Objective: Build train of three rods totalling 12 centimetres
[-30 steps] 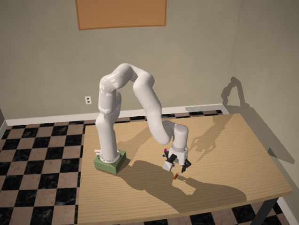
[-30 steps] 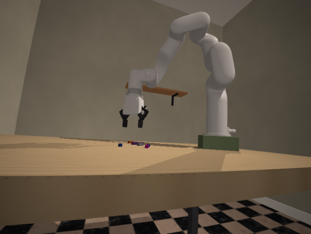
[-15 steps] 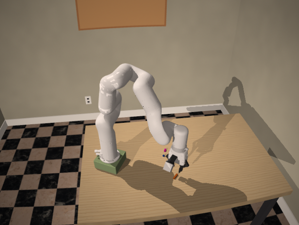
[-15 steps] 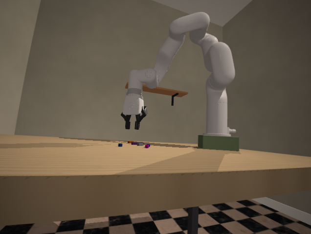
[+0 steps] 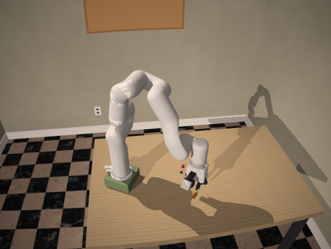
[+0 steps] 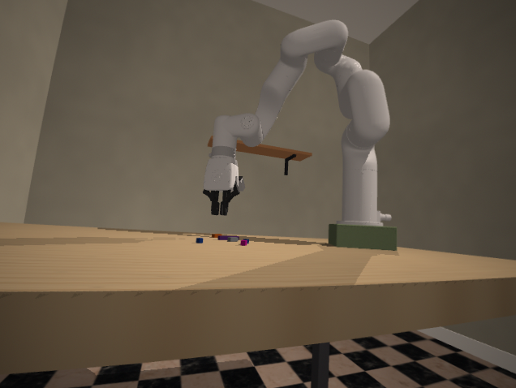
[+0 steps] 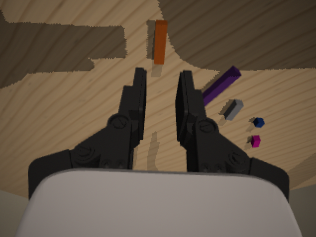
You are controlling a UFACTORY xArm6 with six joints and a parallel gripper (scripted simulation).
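Right now the orange rod is 8 cm below my hand. Round my hand: grey rod: 3 cm behind, 13 cm to the left, 8 cm below; magenta rod: 5 cm behind, 22 cm to the left, 8 cm below; purple rod: 3 cm behind, 8 cm to the left, 8 cm below.
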